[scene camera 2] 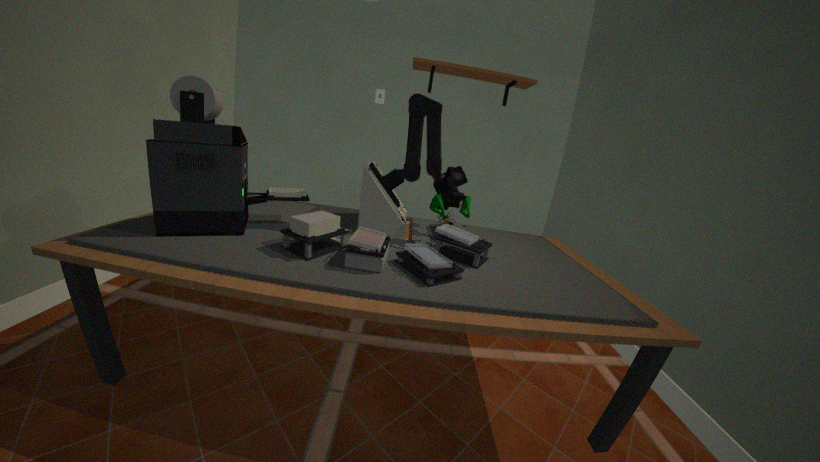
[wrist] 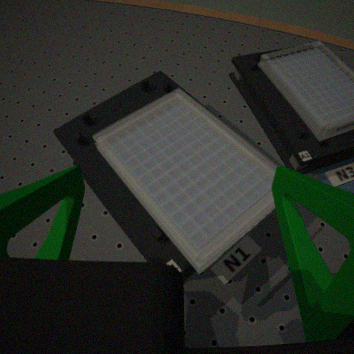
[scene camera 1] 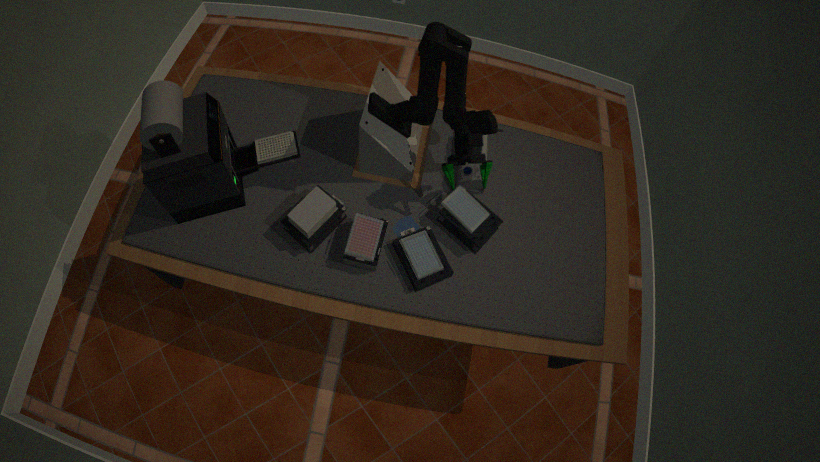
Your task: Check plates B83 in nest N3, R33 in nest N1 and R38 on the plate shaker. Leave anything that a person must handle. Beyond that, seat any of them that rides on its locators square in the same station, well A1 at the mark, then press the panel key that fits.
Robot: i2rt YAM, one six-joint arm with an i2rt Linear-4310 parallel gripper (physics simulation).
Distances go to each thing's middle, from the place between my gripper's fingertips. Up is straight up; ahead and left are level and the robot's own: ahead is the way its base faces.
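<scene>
Pale blue plate [scene camera 1: 420, 252]: my hand is 12 cm to the left of it, 18 cm short of it and 8 cm above it. Thick white plate [scene camera 1: 317, 207], counted from my hand: 10 cm ahead, 45 cm to the right, 5 cm below. Going by their middles, the pale blue plate is the nearest to my hand of the things named here.
</scene>
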